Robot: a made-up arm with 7 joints. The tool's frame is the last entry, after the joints.
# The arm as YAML. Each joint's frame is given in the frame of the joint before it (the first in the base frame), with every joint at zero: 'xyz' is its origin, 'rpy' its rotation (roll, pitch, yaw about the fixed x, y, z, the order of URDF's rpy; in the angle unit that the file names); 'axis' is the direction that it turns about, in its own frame. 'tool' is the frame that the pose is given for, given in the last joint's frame.
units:
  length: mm
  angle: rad
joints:
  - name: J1
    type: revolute
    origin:
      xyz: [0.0, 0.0, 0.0]
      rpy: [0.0, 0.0, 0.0]
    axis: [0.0, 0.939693, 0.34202]
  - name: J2
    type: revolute
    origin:
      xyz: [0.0, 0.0, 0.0]
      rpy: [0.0, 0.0, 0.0]
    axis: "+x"
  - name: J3
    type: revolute
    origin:
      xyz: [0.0, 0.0, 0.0]
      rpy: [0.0, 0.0, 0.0]
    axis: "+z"
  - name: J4
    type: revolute
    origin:
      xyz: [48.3, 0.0, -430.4]
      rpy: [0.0, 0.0, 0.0]
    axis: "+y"
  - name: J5
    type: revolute
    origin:
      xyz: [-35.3, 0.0, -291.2]
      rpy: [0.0, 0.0, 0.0]
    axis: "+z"
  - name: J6
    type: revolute
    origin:
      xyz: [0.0, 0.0, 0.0]
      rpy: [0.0, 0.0, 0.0]
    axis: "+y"
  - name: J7
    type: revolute
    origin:
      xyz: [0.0, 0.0, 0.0]
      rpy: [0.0, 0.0, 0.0]
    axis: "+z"
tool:
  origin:
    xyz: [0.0, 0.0, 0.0]
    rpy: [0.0, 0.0, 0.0]
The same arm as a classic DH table. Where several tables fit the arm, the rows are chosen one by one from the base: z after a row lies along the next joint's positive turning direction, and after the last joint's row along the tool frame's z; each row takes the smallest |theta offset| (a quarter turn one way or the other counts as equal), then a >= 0, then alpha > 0; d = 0 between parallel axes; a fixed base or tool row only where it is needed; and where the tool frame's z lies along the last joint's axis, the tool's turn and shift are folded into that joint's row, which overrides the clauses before.
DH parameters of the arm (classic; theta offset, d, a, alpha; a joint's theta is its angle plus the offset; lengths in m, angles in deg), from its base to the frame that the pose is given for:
base (fixed): 0 0 0 -70
J1: 90 0 0 90
J2: 70 0 0 -90
J3: -90 -0.4304 0.0483 -90
J4: 0 0 -0.0353 90
J5: 0 -0.2912 0 -90
J6: 0 0 0 90
J7: 0 0 0 0

